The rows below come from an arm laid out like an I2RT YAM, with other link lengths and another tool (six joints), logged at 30 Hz.
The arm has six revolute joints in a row. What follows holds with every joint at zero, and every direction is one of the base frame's.
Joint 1 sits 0.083 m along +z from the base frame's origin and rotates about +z.
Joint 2 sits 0.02 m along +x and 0.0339 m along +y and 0.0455 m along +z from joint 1 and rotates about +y.
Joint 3 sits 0.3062 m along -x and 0.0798 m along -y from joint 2 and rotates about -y.
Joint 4 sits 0.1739 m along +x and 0.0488 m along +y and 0.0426 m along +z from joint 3 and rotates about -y.
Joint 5 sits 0.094 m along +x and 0.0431 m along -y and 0.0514 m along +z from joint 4 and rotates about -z.
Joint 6 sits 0.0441 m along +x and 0.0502 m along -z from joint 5 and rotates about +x.
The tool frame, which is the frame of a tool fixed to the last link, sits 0.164 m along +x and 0.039 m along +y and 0.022 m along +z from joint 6; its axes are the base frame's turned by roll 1.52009, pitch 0.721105 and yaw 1.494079 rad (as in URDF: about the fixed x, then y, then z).
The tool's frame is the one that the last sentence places.
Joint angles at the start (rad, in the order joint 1, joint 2, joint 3, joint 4, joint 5, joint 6): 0.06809, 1.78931, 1.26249, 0.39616, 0.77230, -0.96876
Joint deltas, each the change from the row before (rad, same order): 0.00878, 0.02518, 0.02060, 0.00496, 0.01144, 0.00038; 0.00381, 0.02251, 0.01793, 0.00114, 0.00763, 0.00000; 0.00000, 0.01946, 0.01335, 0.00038, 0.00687, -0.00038; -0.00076, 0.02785, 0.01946, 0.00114, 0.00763, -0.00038; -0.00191, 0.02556, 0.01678, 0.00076, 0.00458, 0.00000; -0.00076, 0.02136, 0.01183, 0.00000, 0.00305, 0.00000; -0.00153, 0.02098, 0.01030, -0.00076, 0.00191, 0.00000; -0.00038, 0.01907, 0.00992, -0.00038, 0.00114, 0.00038; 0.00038, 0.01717, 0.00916, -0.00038, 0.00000, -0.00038; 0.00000, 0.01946, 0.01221, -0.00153, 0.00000, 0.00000
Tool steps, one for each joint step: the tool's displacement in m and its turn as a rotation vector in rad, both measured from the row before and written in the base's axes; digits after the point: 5 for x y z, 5 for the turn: 0.00714, 0.00314, -0.00226, -0.00117, -0.00073, -0.00260; 0.00588, 0.00116, -0.00331, -0.00127, 0.00335, -0.00375; 0.00435, -0.00086, -0.00408, -0.00168, 0.00589, -0.00677; 0.00636, -0.00124, -0.00573, -0.00195, 0.00739, -0.00827; 0.00572, -0.00139, -0.00601, -0.00132, 0.00794, -0.00644; 0.00459, -0.00059, -0.00628, -0.00122, 0.00946, -0.00377; 0.00423, -0.00086, -0.00706, -0.00120, 0.01138, -0.00341; 0.00404, -0.00010, -0.00619, -0.00065, 0.00923, -0.00155; 0.00378, 0.00050, -0.00561, -0.00091, 0.00862, 0.00043; 0.00433, 0.00033, -0.00594, -0.00066, 0.00875, 0.00000
